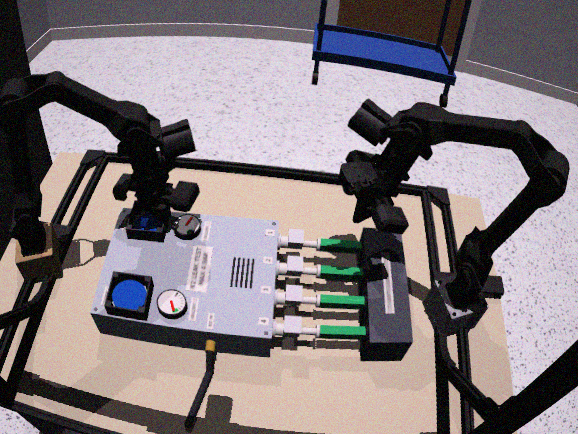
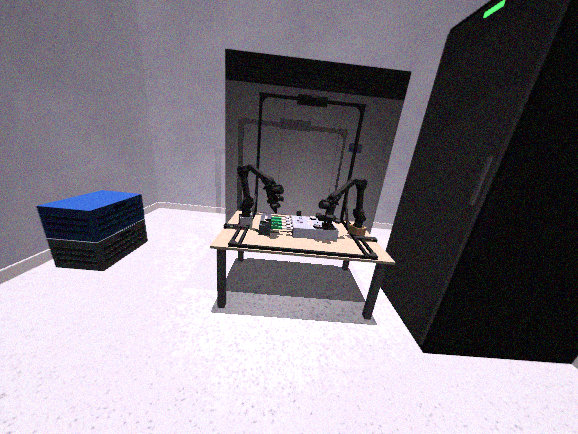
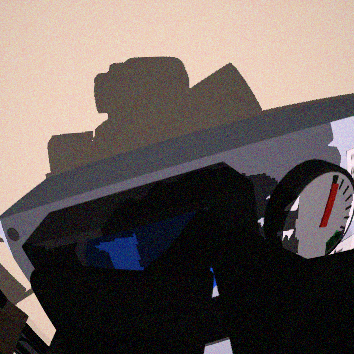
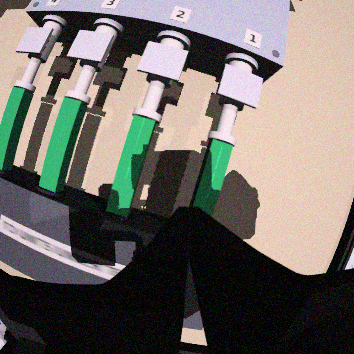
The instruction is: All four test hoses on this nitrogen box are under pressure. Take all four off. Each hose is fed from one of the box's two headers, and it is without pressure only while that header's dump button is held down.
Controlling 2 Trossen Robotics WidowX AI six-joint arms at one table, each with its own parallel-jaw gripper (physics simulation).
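Frame: origin at the left arm's base, x ahead, y up, z right, level; metres.
Where they show: left gripper, between the fingertips: (image 1: 163, 220) (image 2: 324, 228) (image 3: 206, 218); right gripper, between the fingertips: (image 1: 355, 221) (image 2: 276, 213) (image 4: 186, 216); left arm's base, origin of its link: (image 1: 33, 241) (image 2: 357, 226); right arm's base, origin of its link: (image 1: 462, 293) (image 2: 245, 215).
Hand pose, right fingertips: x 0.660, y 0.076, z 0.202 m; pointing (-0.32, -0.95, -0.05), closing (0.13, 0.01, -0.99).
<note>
Things, the pixels of their top centre, and the offset from my right fingertips. "*": a spot on its surface instead.
- grey nitrogen box, a spot on its surface: (image 1: 223, 254) (image 2: 305, 223) * dy -0.080, dx -0.238, dz -0.058 m
- dark block, a spot on its surface: (image 1: 388, 310) * dy -0.079, dx +0.013, dz +0.164 m
- hose 1, a spot on its surface: (image 4: 214, 172) (image 1: 334, 242) * dy -0.095, dx -0.013, dz -0.035 m
- hose 2, a spot on its surface: (image 4: 131, 158) (image 1: 339, 270) * dy -0.095, dx -0.032, dz +0.033 m
- hose 3, a spot on its surface: (image 4: 63, 140) (image 1: 340, 297) * dy -0.095, dx -0.055, dz +0.094 m
- hose 4, a spot on its surface: (image 4: 12, 126) (image 1: 341, 326) * dy -0.096, dx -0.079, dz +0.155 m
- far blue dump button, centre of its top: (image 3: 158, 264) (image 1: 149, 225) dy -0.078, dx -0.371, dz -0.174 m
- black cable with a yellow connector, a spot on its surface: (image 1: 210, 346) * dy -0.111, dx -0.319, dz +0.118 m
The grey nitrogen box (image 1: 223, 254) (image 2: 306, 224) lies on the table. Four green hoses run from its numbered ports to a dark block (image 1: 388, 310): hose 1 (image 1: 341, 244) (image 4: 214, 172), hose 2 (image 1: 341, 271) (image 4: 131, 158), hose 3 (image 1: 342, 300) (image 4: 63, 140) and hose 4 (image 1: 342, 331) (image 4: 12, 126). My left gripper (image 1: 149, 215) (image 3: 206, 218) (image 2: 327, 220) is shut and presses down on the far blue dump button (image 1: 143, 223) (image 3: 119, 251). The near dump button (image 1: 129, 294) is uncovered. My right gripper (image 1: 375, 215) (image 4: 186, 216) (image 2: 277, 201) is shut and empty, hovering over the block end of hose 1.
Two round gauges (image 1: 187, 226) (image 1: 172, 303) sit beside the buttons. A black cable with a yellow connector (image 1: 210, 346) leaves the box's front. Black frame rails (image 1: 287, 172) edge the table. A blue cart (image 1: 373, 47) stands behind; a black cabinet (image 2: 459, 172) and a blue crate (image 2: 102, 211) flank the table.
</note>
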